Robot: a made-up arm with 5 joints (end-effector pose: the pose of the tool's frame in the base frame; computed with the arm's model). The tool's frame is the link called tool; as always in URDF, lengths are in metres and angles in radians.
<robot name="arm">
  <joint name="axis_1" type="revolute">
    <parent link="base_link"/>
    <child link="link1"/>
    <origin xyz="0 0 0.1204"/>
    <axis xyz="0 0 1"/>
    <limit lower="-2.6" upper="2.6"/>
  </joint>
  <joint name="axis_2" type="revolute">
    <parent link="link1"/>
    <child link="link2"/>
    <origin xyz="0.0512 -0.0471 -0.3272"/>
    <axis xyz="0 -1 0"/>
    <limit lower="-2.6" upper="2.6"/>
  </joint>
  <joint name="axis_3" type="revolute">
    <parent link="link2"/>
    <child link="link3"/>
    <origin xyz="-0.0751 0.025 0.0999"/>
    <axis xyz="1 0 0"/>
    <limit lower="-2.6" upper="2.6"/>
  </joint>
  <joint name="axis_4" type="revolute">
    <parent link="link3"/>
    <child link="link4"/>
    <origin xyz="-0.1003 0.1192 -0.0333"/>
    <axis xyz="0 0 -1"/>
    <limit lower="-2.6" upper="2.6"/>
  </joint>
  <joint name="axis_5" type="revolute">
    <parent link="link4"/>
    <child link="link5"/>
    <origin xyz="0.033 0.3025 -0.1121"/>
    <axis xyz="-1 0 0"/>
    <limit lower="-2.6" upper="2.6"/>
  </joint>
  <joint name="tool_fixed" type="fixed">
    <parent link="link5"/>
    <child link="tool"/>
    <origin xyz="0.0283 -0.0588 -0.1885"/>
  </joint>
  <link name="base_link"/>
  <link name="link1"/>
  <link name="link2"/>
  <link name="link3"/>
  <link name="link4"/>
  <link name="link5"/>
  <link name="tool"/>
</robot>
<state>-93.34 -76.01 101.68 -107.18 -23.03</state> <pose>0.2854 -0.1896 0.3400 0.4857 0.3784 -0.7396 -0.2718</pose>
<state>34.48 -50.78 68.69 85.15 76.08</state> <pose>0.0091 0.1601 -0.0843 0.4188 -0.3908 0.8186 -0.0424</pose>
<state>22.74 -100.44 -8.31 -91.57 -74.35</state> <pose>-0.0447 0.0975 0.4592 0.0001 -0.4956 -0.8669 -0.0533</pose>
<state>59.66 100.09 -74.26 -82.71 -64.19</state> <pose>0.3779 0.1948 -0.7722 0.7776 -0.1048 -0.2635 0.5612</pose>
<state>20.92 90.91 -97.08 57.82 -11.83</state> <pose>0.2548 -0.3184 -0.1084 0.2811 -0.0785 -0.7619 -0.5782</pose>
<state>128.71 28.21 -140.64 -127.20 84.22</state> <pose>0.2988 -0.1038 -0.2452 0.6264 0.6632 0.3371 -0.2327</pose>
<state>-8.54 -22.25 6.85 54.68 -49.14</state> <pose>0.2079 0.2897 -0.4412 0.7621 0.3247 -0.0355 -0.5590</pose>
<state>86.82 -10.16 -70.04 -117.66 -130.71</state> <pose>0.0719 -0.5540 0.0278 0.3905 -0.4241 0.8073 0.1263</pose>
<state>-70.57 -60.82 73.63 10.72 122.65</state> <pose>0.1596 -0.2983 0.0459 0.7269 0.0256 0.6413 -0.2443</pose>
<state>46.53 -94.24 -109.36 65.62 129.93</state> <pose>0.0409 -0.0301 -0.2317 0.3931 0.7212 0.5700 -0.0187</pose>
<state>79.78 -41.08 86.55 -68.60 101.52</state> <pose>-0.0309 0.0617 0.2142 0.7394 0.0653 -0.2569 0.6188</pose>
